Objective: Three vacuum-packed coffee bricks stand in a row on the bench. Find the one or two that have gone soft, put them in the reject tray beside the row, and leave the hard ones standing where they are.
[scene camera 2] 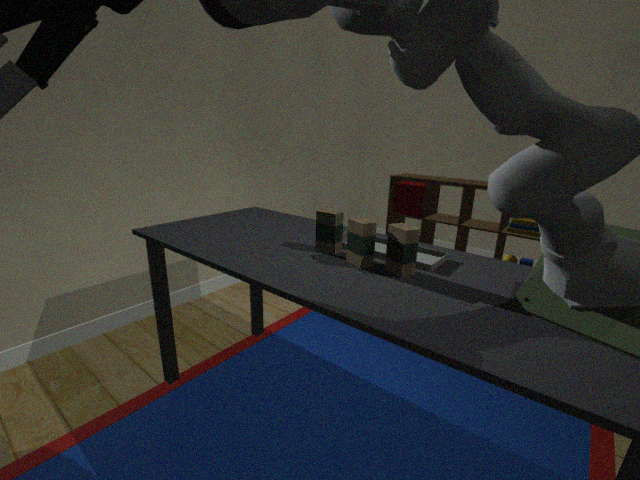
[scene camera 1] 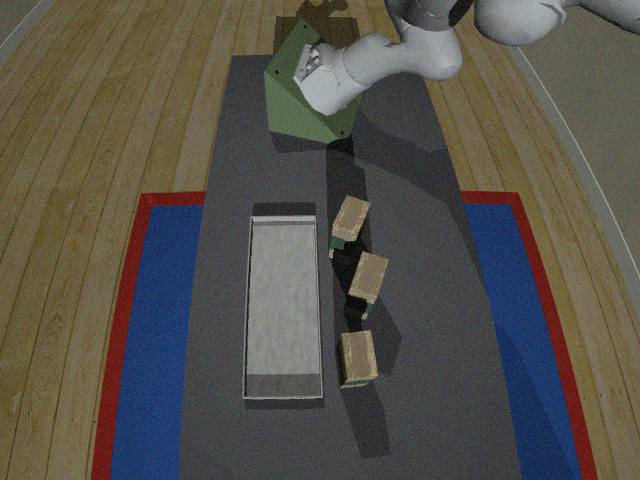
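Note:
Three tan-topped coffee bricks with green bands stand upright in a row on the dark bench [scene camera 1: 429,310] [scene camera 2: 232,232]. The brick nearest the arm base [scene camera 1: 351,218] [scene camera 2: 403,248] and the middle brick [scene camera 1: 368,276] [scene camera 2: 360,242] stand turned at an angle. The far-end brick [scene camera 1: 358,356] [scene camera 2: 329,231] stands nearly square to the tray. Which bricks are soft cannot be told by look. The pale, shallow reject tray [scene camera 1: 283,310] [scene camera 2: 429,256] lies beside the row and is empty. My gripper [scene camera 2: 6,59] is open and empty, high up at the top left of scene camera 2, partly cut off and away from the bricks.
The arm base sits on a green mount [scene camera 1: 294,113] [scene camera 2: 578,315] at one end of the bench. A wooden shelf [scene camera 2: 465,205] with a red box [scene camera 2: 409,198] stands behind the bench. A blue mat [scene camera 1: 155,310] [scene camera 2: 310,403] with a red border lies on the floor.

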